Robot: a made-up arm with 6 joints. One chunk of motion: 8 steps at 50 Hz.
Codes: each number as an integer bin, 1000 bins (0 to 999) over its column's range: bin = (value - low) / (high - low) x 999, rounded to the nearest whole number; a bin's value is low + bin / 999 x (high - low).
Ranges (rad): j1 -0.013..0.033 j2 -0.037..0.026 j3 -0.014..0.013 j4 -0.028..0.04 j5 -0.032..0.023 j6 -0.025..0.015
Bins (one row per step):
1: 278 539 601 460 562 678
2: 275 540 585 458 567 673
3: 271 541 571 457 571 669
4: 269 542 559 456 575 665
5: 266 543 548 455 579 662
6: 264 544 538 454 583 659
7: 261 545 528 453 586 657
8: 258 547 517 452 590 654
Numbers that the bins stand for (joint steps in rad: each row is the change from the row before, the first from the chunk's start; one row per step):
1: -0.00020 -0.00301 0.00224 0.00331 -0.00106 0.00215
2: -0.00034 -0.00295 0.00181 0.00318 -0.00078 0.00195
3: -0.00052 -0.00288 0.00143 0.00311 -0.00056 0.00179
4: -0.00061 -0.00282 0.00111 0.00304 -0.00034 0.00163
5: -0.00075 -0.00276 0.00081 0.00297 -0.00012 0.00151
6: -0.00084 -0.00269 0.00054 0.00290 0.00010 0.00139
7: -0.00098 -0.00263 0.00027 0.00283 0.00026 0.00131
8: -0.00112 -0.00250 -0.00003 0.00277 0.00048 0.00119

